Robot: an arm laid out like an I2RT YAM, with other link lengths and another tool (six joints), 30 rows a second.
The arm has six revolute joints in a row. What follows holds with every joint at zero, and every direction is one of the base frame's.
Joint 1 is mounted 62.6 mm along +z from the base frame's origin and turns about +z.
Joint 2 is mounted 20.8 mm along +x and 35.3 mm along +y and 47.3 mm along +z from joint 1 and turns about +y.
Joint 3 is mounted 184.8 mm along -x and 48.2 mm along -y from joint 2 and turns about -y.
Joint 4 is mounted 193.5 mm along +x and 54.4 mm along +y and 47.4 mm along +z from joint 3 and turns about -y.
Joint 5 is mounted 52.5 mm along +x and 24.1 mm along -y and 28.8 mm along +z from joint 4 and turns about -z.
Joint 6 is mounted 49.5 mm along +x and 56.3 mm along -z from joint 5 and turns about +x.
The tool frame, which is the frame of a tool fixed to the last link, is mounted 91 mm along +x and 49 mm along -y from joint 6; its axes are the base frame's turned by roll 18.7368, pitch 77.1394 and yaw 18.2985 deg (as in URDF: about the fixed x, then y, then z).
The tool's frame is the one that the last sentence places.
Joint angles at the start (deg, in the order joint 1, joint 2, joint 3, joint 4, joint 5, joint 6):
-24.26 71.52 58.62 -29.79 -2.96 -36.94
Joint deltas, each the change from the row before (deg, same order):
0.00 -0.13 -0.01 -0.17 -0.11 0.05
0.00 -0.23 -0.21 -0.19 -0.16 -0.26
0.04 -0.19 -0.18 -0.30 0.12 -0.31
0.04 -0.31 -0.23 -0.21 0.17 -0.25
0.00 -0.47 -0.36 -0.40 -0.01 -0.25
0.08 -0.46 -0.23 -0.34 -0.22 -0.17
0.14 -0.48 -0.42 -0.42 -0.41 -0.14
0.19 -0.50 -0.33 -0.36 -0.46 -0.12
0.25 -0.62 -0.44 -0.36 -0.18 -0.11
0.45 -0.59 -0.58 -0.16 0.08 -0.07
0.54 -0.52 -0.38 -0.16 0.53 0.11
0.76 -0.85 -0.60 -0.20 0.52 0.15
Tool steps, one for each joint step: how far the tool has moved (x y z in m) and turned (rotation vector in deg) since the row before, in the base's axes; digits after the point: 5 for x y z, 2 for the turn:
-0.00035 0.00043 0.00009 0.12 0.00 0.05
-0.00061 0.00086 -0.00052 -0.01 0.18 0.29
-0.00101 0.00054 -0.00069 -0.17 0.38 0.16
-0.00112 0.00042 -0.00018 -0.22 0.23 0.09
-0.00175 0.00096 -0.00073 -0.05 0.32 0.18
-0.00092 0.00157 0.00002 0.07 0.08 0.36
-0.00112 0.00250 -0.00131 0.31 0.25 0.53
-0.00068 0.00269 -0.00056 0.29 0.07 0.60
-0.00125 0.00250 -0.00056 0.11 0.14 0.46
-0.00102 0.00276 -0.00099 -0.04 0.17 0.44
-0.00108 0.00192 -0.00008 -0.26 0.14 0.09
-0.00142 0.00321 0.00002 -0.26 0.06 0.28

